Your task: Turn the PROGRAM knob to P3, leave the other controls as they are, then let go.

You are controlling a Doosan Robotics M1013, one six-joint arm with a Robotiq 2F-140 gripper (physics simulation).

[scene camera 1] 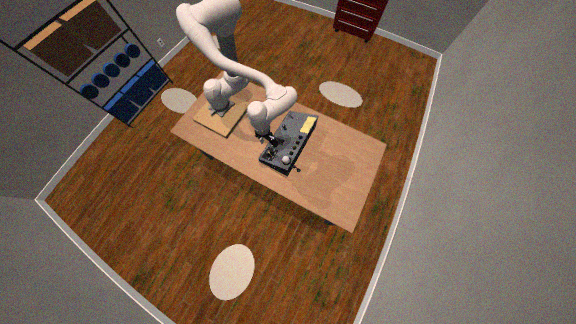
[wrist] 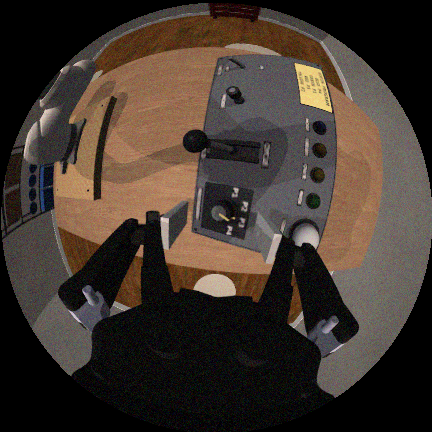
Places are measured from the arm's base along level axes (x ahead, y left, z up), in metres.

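Pixels of known places: gripper, fingertip midpoint: (scene camera 1: 268,145) (wrist: 221,216); arm's base, link origin: (scene camera 1: 221,106) (wrist: 70,142).
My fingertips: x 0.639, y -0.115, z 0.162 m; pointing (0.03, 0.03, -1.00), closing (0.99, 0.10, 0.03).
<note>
Ahead of a thing's pixels: the offset from my fingertips to its top centre. "*": to the spot under its first point. Level surfaces: height alone.
The PROGRAM knob {* dx +0.002, dy -0.018, dz -0.080 m} (wrist: 219,213) is a round dark knob with a yellow pointer line, on a black plate at the near left corner of the grey control panel {dz -0.085 m} (scene camera 1: 298,123) (wrist: 270,105). In the wrist view its pointer aims down and right, close to the P3 label {* dx +0.048, dy -0.029, dz -0.094 m} (wrist: 241,222) and a little to its P4 side. The P4 label {* dx +0.031, dy -0.053, dz -0.102 m} (wrist: 229,230) is below it. My gripper (scene camera 1: 266,138) (wrist: 221,216) is open and empty, with its two pads wide apart on either side of the knob and not touching it. Fine detail of the knob is too small to tell in the scene view.
A black ball lever {dx -0.066, dy +0.096, dz -0.036 m} (wrist: 195,141) stands beyond the knob. A white dome {* dx +0.166, dy -0.018, dz -0.005 m} (scene camera 1: 286,160) (wrist: 305,235) is close to the right finger. Several round buttons line the panel's right side, near a yellow note {* dx +0.131, dy +0.318, dz -0.044 m} (scene camera 1: 308,125) (wrist: 314,87). A second arm (scene camera 1: 216,95) stands over a wooden board (scene camera 1: 227,131) (wrist: 82,187).
</note>
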